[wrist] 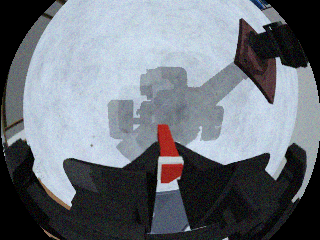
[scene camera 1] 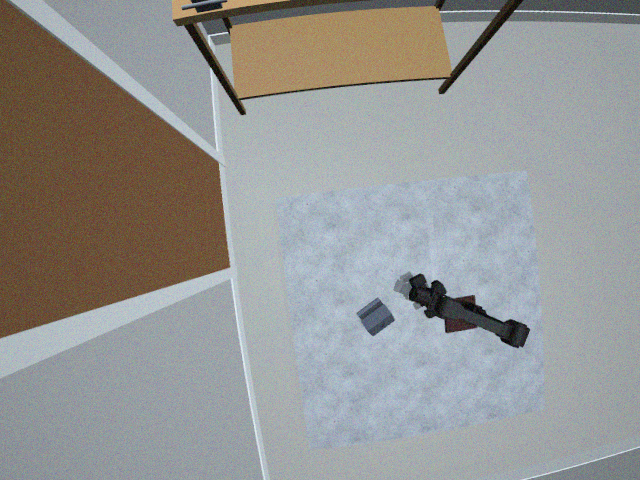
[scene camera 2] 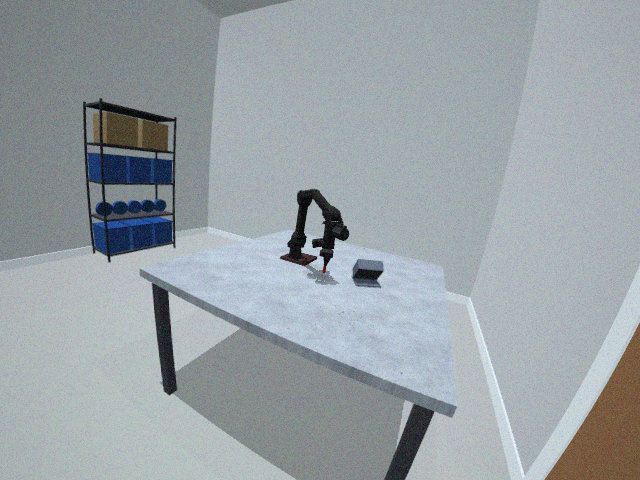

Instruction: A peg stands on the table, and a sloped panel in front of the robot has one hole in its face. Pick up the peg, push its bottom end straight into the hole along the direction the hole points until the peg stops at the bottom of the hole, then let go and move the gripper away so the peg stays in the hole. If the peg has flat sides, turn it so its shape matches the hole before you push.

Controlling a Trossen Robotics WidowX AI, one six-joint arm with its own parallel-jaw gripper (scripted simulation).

Scene:
my gripper: holds a red peg (wrist: pixel 170 163)

